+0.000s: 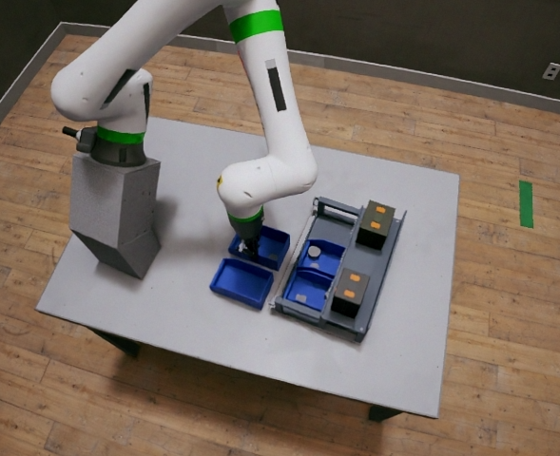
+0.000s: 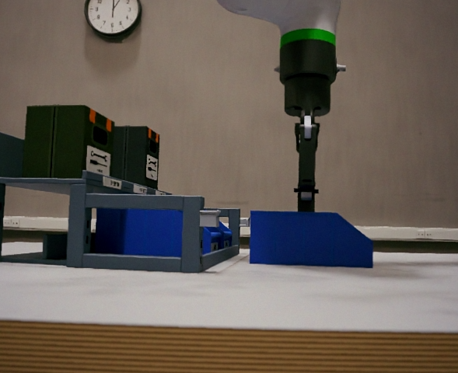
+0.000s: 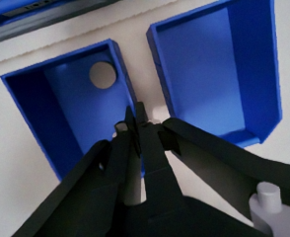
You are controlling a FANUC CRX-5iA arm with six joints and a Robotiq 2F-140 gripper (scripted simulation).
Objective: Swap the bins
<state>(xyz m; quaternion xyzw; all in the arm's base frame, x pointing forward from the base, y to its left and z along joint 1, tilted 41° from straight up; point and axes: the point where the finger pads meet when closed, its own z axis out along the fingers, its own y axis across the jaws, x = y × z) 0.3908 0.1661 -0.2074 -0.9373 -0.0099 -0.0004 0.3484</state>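
Now: the grey shelf 240 mm ahead of my hand, 70 mm to the left of it and 10 mm below it.
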